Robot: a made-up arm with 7 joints. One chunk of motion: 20 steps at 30 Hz.
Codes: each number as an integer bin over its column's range. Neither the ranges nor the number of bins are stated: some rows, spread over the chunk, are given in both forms.
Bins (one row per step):
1: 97 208 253 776 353 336 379
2: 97 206 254 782 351 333 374
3: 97 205 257 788 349 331 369
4: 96 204 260 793 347 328 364
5: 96 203 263 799 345 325 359
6: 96 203 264 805 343 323 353
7: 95 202 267 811 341 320 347
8: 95 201 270 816 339 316 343
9: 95 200 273 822 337 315 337
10: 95 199 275 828 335 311 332
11: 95 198 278 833 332 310 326
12: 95 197 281 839 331 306 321
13: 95 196 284 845 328 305 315
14: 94 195 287 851 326 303 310
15: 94 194 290 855 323 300 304
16: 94 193 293 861 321 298 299
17: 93 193 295 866 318 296 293
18: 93 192 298 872 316 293 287
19: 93 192 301 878 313 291 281
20: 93 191 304 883 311 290 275
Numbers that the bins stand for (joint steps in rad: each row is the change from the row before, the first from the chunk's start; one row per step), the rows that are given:
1: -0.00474 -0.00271 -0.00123 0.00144 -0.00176 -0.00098 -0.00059
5: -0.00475 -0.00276 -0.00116 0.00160 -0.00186 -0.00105 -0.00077
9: -0.00476 -0.00280 -0.00109 0.00176 -0.00195 -0.00111 -0.00096
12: -0.00476 -0.00283 -0.00103 0.00188 -0.00202 -0.00116 -0.00111
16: -0.00478 -0.00287 -0.00095 0.00203 -0.00214 -0.00121 -0.00131
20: -0.00479 -0.00290 -0.00087 0.00219 -0.00226 -0.00126 -0.00152
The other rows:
2: -0.00474 -0.00273 -0.00122 0.00148 -0.00178 -0.00100 -0.00063
3: -0.00474 -0.00274 -0.00120 0.00152 -0.00181 -0.00101 -0.00068
4: -0.00475 -0.00275 -0.00118 0.00156 -0.00183 -0.00103 -0.00072
6: -0.00475 -0.00276 -0.00115 0.00164 -0.00188 -0.00106 -0.00082
7: -0.00476 -0.00278 -0.00113 0.00168 -0.00190 -0.00108 -0.00087
8: -0.00476 -0.00279 -0.00111 0.00172 -0.00193 -0.00110 -0.00091
10: -0.00476 -0.00281 -0.00107 0.00180 -0.00198 -0.00113 -0.00101
11: -0.00476 -0.00282 -0.00105 0.00184 -0.00201 -0.00114 -0.00106
13: -0.00476 -0.00284 -0.00101 0.00192 -0.00206 -0.00117 -0.00116
14: -0.00478 -0.00285 -0.00099 0.00196 -0.00208 -0.00118 -0.00121
15: -0.00478 -0.00286 -0.00097 0.00199 -0.00212 -0.00120 -0.00126
17: -0.00479 -0.00287 -0.00093 0.00207 -0.00218 -0.00122 -0.00136
18: -0.00479 -0.00289 -0.00091 0.00211 -0.00220 -0.00124 -0.00141
19: -0.00479 -0.00289 -0.00089 0.00215 -0.00224 -0.00125 -0.00147

